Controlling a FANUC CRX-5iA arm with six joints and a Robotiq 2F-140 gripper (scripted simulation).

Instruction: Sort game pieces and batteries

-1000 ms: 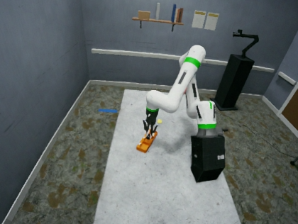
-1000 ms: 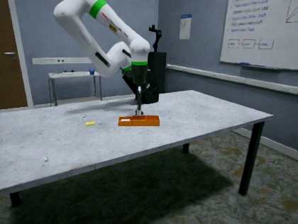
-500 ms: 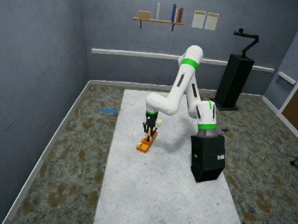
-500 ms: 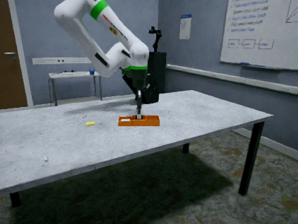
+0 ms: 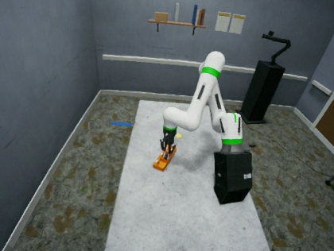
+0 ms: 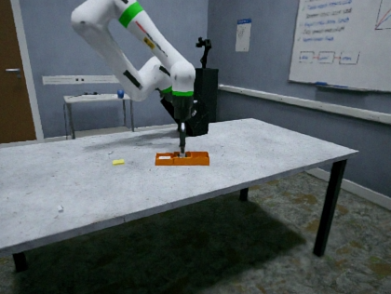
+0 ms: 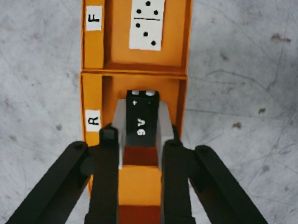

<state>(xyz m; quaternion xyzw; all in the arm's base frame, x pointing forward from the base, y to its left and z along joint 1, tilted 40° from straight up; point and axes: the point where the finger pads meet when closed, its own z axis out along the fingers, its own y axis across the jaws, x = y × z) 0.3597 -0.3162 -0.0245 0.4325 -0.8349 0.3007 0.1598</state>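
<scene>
The black battery lies 30 mm below my hand, 10 mm to the right of it and 10 mm behind it. Also, from my hand: orange bin block 30 mm below, 10 mm ahead; then white domino 70 mm to the right, 50 mm behind, 30 mm below; then yellow flat piece 250 mm to the right, 160 mm behind, 40 mm below.
</scene>
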